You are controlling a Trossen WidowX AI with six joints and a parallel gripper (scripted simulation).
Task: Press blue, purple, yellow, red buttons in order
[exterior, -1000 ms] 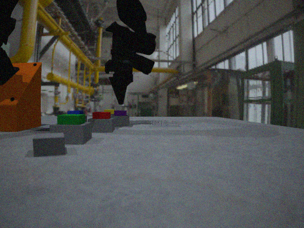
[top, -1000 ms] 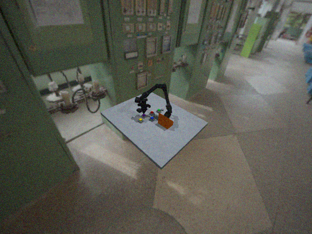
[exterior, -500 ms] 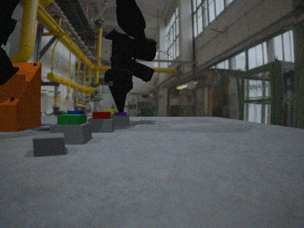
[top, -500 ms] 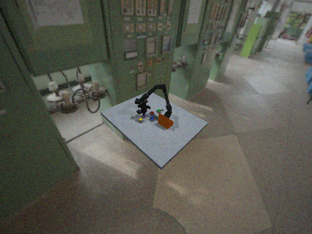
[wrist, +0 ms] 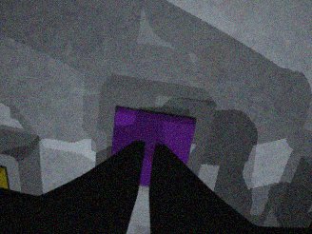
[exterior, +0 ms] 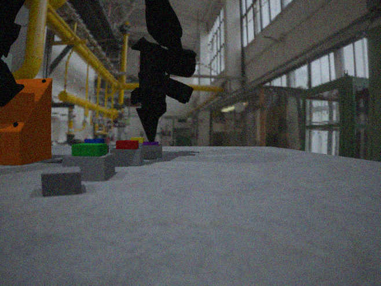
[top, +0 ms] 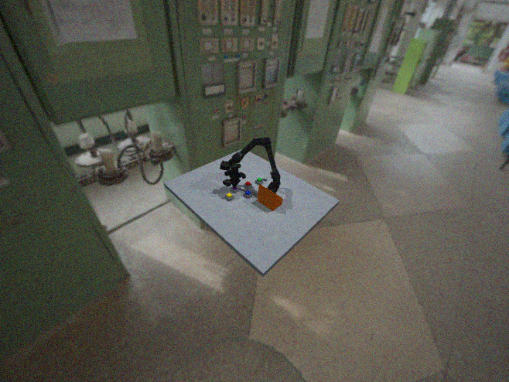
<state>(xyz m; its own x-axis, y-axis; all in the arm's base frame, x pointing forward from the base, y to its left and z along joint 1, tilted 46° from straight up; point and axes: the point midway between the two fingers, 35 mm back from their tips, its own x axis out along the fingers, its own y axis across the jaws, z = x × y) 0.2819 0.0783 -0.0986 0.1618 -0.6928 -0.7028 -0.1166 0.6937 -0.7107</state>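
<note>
The purple button lies 10 mm below my gripper tip. Round my gripper tip: blue button 110 mm behind, 50 mm to the right; then yellow button 50 mm behind, 80 mm to the left; then red button 20 mm behind, 120 mm to the right.
</note>
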